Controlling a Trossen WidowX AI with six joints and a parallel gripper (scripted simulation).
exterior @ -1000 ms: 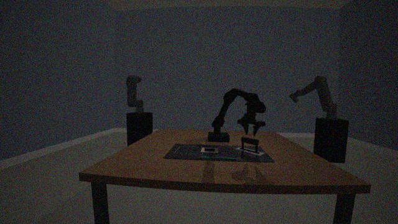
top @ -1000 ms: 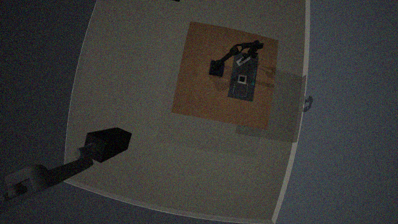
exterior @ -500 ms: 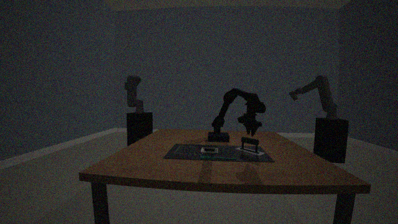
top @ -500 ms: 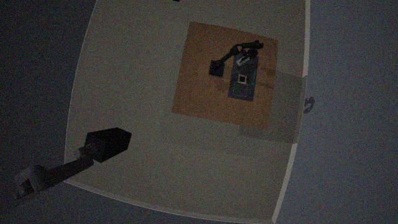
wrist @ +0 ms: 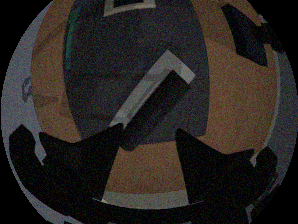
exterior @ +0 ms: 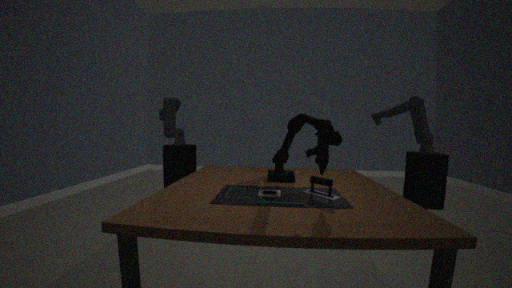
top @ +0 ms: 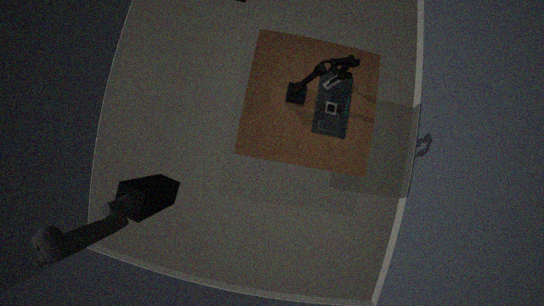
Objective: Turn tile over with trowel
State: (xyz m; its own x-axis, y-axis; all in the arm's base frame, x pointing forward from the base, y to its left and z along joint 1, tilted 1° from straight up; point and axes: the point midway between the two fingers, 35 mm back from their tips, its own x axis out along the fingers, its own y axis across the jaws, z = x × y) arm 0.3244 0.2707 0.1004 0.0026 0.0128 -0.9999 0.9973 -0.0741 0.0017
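The trowel lies 1 cm behind my gripper tip, 2 cm to the right of it and 7 cm below it. Round my gripper tip: tile 6 cm ahead, 26 cm to the right, 11 cm below; dark mat 7 cm ahead, 21 cm to the right, 13 cm below.
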